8 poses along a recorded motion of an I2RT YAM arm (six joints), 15 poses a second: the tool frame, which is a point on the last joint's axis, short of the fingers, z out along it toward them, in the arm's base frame.
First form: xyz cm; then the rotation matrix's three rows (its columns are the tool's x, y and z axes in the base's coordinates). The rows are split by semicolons.
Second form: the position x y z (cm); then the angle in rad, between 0 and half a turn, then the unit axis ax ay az. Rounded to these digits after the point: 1 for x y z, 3 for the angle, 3 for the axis. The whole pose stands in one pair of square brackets.
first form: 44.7, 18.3, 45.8; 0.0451, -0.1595, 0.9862; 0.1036, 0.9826, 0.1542; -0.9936, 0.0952, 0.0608
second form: [44.7, 18.3, 45.8, 1.527, -0.030, 0.991, 0.132]
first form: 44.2, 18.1, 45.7; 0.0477, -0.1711, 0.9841; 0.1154, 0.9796, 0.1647; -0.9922, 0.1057, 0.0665
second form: [44.2, 18.1, 45.7, 1.524, -0.030, 0.989, 0.143]
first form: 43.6, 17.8, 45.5; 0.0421, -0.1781, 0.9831; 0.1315, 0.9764, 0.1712; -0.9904, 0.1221, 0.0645
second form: [43.6, 17.8, 45.5, 1.529, -0.025, 0.988, 0.155]
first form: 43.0, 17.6, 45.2; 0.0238, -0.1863, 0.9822; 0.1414, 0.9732, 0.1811; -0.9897, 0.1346, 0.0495
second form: [43.0, 17.6, 45.2, 1.548, -0.023, 0.986, 0.164]
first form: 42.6, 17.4, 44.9; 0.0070, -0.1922, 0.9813; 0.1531, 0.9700, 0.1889; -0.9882, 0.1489, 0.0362
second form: [42.6, 17.4, 44.9, 1.564, -0.020, 0.985, 0.173]
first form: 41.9, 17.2, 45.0; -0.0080, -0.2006, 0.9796; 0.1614, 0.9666, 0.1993; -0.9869, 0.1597, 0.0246
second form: [41.9, 17.2, 45.0, 1.579, -0.020, 0.983, 0.181]
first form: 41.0, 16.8, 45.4; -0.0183, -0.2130, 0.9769; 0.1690, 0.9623, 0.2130; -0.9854, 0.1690, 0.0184
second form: [41.0, 16.8, 45.4, 1.590, -0.022, 0.981, 0.191]
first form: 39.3, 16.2, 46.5; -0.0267, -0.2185, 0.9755; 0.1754, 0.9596, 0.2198; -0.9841, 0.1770, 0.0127
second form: [39.3, 16.2, 46.5, 1.598, -0.021, 0.980, 0.197]
